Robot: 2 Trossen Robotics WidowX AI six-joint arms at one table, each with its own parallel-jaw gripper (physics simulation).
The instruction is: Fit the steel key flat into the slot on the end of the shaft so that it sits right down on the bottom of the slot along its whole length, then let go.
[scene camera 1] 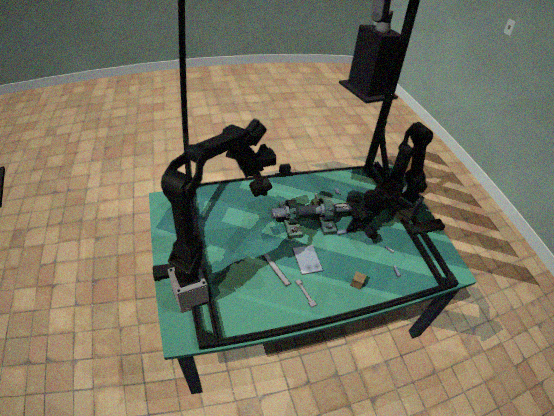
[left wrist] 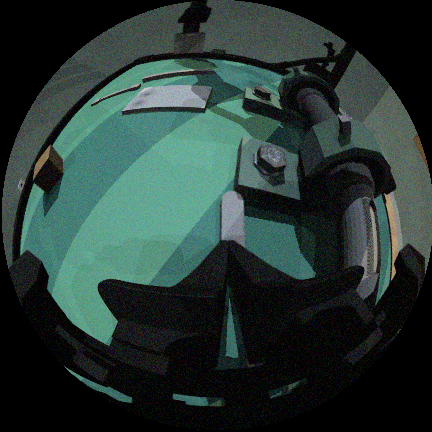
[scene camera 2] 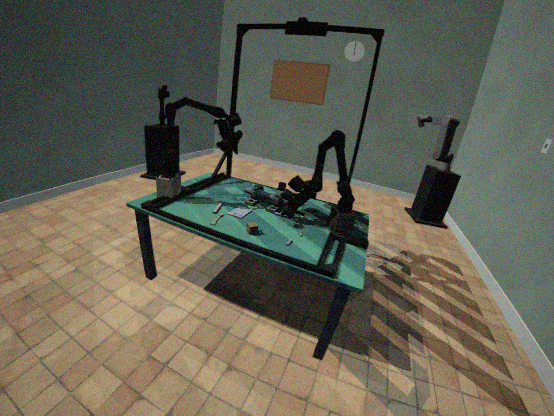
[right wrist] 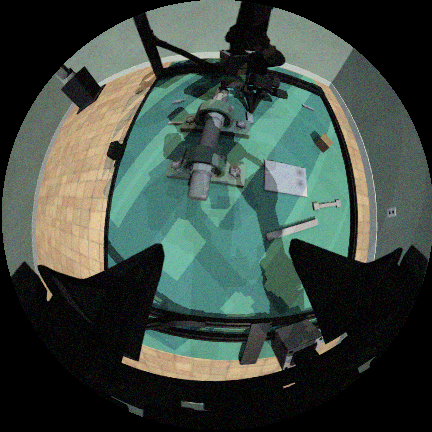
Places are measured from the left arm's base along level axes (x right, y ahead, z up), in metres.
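Where they show: left gripper, between the fingertips: (scene camera 1: pixel 346 231) (left wrist: pixel 226 246) (scene camera 2: pixel 281 214) (right wrist: pixel 250 112); right gripper, between the fingertips: (scene camera 2: pixel 233 155) (right wrist: pixel 228 249); left arm's base, origin of its link: (scene camera 1: pixel 410 196) (scene camera 2: pixel 344 210) (right wrist: pixel 236 51); right arm's base, origin of its link: (scene camera 1: pixel 186 276) (left wrist: pixel 190 32) (scene camera 2: pixel 168 176) (right wrist: pixel 303 354).
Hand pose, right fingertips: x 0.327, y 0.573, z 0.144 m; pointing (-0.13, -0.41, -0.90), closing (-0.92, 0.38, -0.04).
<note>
Things, the pixels of their centre, and the offset from my right fingertips.
- steel key, middle of its body: (left wrist: pixel 231 224) (right wrist: pixel 249 117) (scene camera 1: pixel 342 232) dx -0.208, dy -0.266, dz -0.247 m
- shaft, middle of its body: (left wrist: pixel 330 132) (right wrist: pixel 211 130) (scene camera 1: pixel 313 210) (scene camera 2: pixel 270 196) dx -0.075, dy -0.229, dz -0.203 m
- pale plate, middle of its body: (left wrist: pixel 167 95) (right wrist: pixel 286 178) (scene camera 1: pixel 307 259) (scene camera 2: pixel 240 211) dx -0.205, dy -0.060, dz -0.249 m
- long bar, middle of its body: (left wrist: pixel 177 72) (right wrist: pixel 293 228) (scene camera 1: pixel 276 269) dx -0.163, dy +0.060, dz -0.247 m
- dumbbell-shaped piece, middle of its body: (left wrist: pixel 113 93) (right wrist: pixel 327 204) (scene camera 1: pixel 305 293) dx -0.301, dy +0.053, dz -0.249 m
- wooden block, middle of its body: (left wrist: pixel 47 168) (right wrist: pixel 323 142) (scene camera 1: pixel 358 280) (scene camera 2: pixel 252 228) dx -0.401, dy -0.116, dz -0.232 m
The steel key (scene camera 1: pixel 342 231) (left wrist: pixel 233 217) (right wrist: pixel 249 117), a pale bar with rounded ends, lies on the table beside the near foot of a bearing block. The shaft (scene camera 1: pixel 306 211) (left wrist: pixel 355 227) (right wrist: pixel 210 137) runs through two green bearing blocks; its slot (left wrist: pixel 372 240) shows along the end nearest the left arm. My left gripper (left wrist: pixel 226 246) is shut with its fingertips together and nothing between them. Its tips cover the key's lower end in the left wrist view; their height above it is unclear. My right gripper (scene camera 1: pixel 260 194) (right wrist: pixel 228 249) is open and empty, high above the table.
A pale plate (scene camera 1: pixel 307 259) (left wrist: pixel 167 98) (right wrist: pixel 285 178), a long bar (scene camera 1: pixel 276 270) (right wrist: pixel 292 229), a dumbbell-shaped piece (scene camera 1: pixel 306 293) (right wrist: pixel 326 204) and a wooden block (scene camera 1: pixel 359 280) (scene camera 2: pixel 252 228) (left wrist: pixel 48 169) lie on the table. Small pale pieces lie near the left arm. Bolts stand up from the bearing feet.
</note>
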